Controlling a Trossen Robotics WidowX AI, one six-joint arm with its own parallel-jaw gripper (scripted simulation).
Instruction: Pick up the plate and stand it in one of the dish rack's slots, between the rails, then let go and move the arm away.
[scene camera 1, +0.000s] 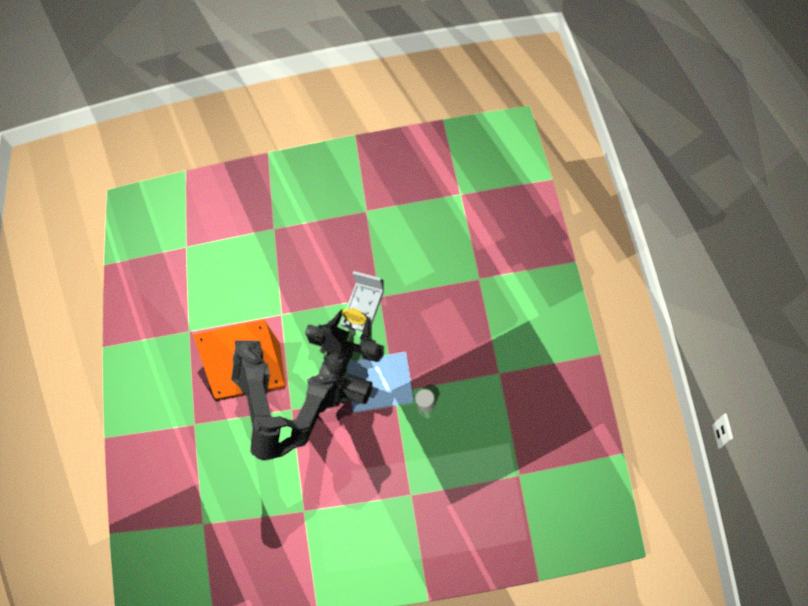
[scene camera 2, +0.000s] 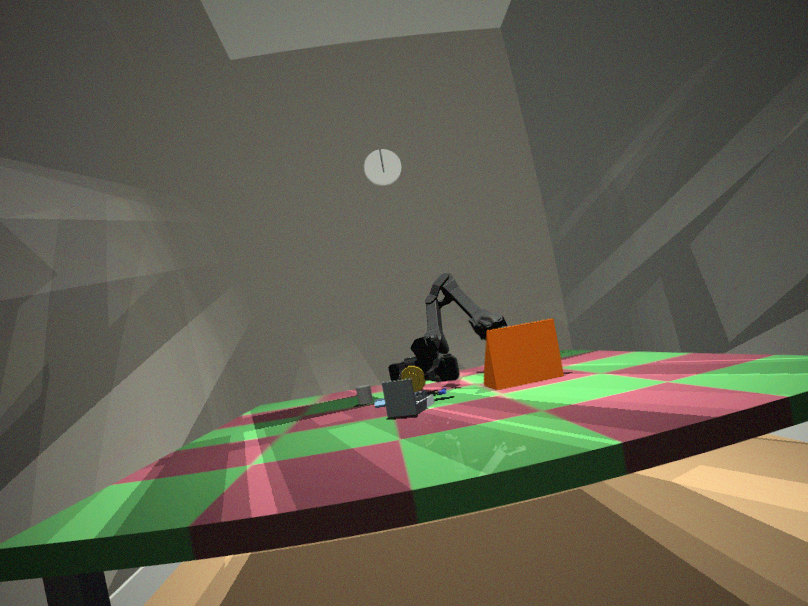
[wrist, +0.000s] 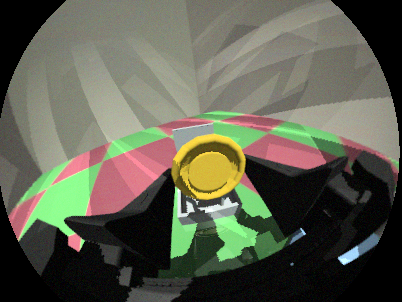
Note:
My gripper carries a yellow plate. Also in view: a grey dish rack and a light blue mat.
My gripper also shows in scene camera 2 and in the wrist view.

